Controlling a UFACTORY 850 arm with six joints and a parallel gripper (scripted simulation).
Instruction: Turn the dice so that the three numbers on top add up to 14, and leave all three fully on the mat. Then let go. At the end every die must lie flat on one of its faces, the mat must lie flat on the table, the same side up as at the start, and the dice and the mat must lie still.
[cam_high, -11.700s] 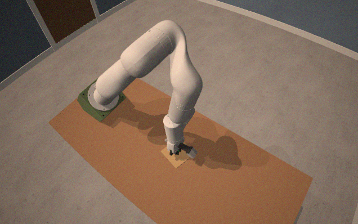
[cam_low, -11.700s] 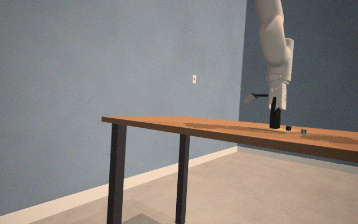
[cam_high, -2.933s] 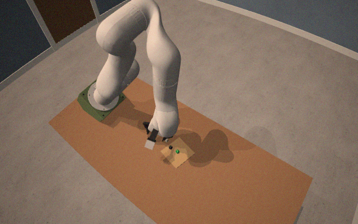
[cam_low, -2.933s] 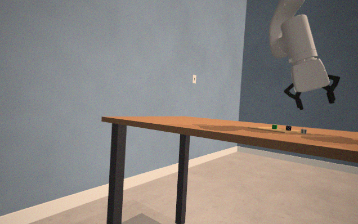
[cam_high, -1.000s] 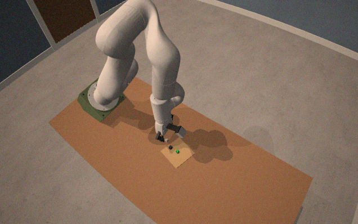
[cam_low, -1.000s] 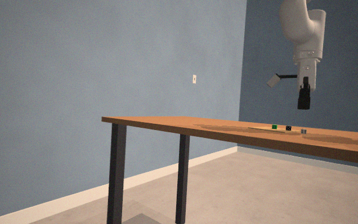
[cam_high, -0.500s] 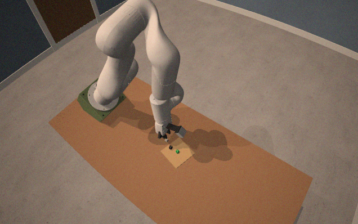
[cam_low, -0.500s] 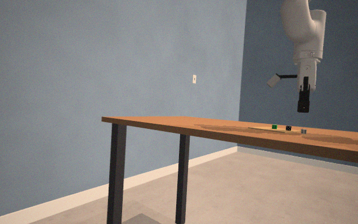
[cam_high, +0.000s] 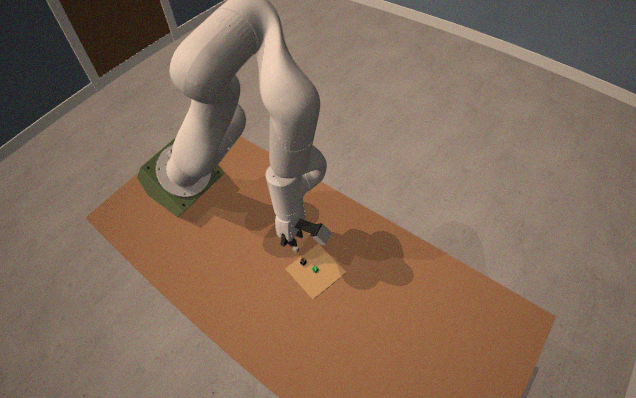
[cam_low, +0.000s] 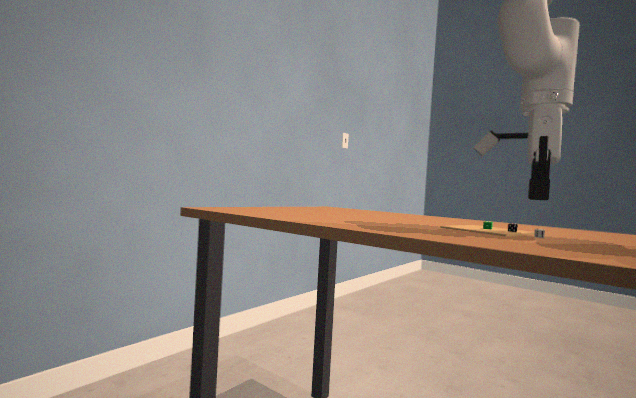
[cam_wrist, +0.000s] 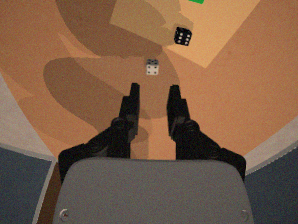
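Now: hand 90 mm above the white die and 10 mm past it. Round my hand: black die (80 mm below, 40 mm ahead, 30 mm to the right); then green die (90 mm ahead, 80 mm below, 30 mm to the right); then mat (90 mm below, 90 mm ahead, 30 mm to the right).
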